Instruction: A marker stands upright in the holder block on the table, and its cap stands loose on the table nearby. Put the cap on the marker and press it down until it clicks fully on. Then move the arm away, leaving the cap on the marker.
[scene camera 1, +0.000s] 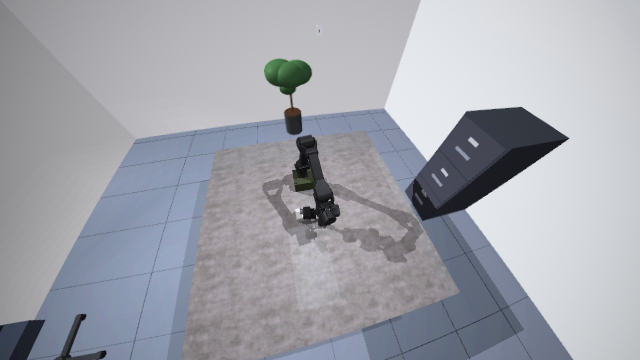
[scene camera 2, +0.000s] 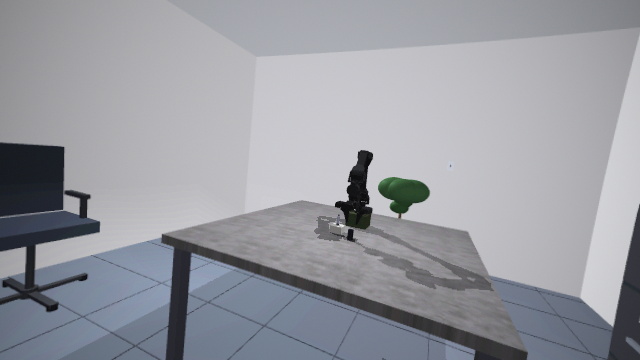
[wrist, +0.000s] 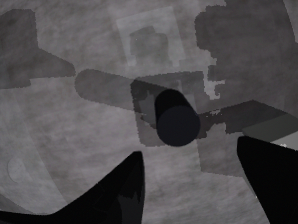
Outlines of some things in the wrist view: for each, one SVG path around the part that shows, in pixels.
The gripper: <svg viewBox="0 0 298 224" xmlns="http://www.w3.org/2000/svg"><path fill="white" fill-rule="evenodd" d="M142 151L133 152L132 155L126 157L117 168L113 168L108 173L108 176L98 181L93 188L89 188L88 192L81 194L81 197L78 196L76 200L69 202L69 205L64 206L59 212L48 214L48 216L44 216L44 214L43 216L41 214L37 216L37 214L13 213L0 210L0 224L141 224L145 201L145 163ZM238 137L237 155L239 161L241 161L239 164L242 165L243 172L245 172L251 188L257 194L258 201L261 202L261 206L265 210L267 220L270 221L270 224L298 224L297 149L271 144L269 141L254 139L254 137L250 136Z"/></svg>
A marker cap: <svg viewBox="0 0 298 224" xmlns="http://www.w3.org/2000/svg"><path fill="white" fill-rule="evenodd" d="M165 89L165 91L158 93L156 100L157 135L165 144L172 145L172 147L185 147L185 145L192 143L196 139L198 132L200 132L200 117L197 116L197 112L194 111L192 105L189 104L189 101L185 99L181 92L174 91L174 89Z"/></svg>
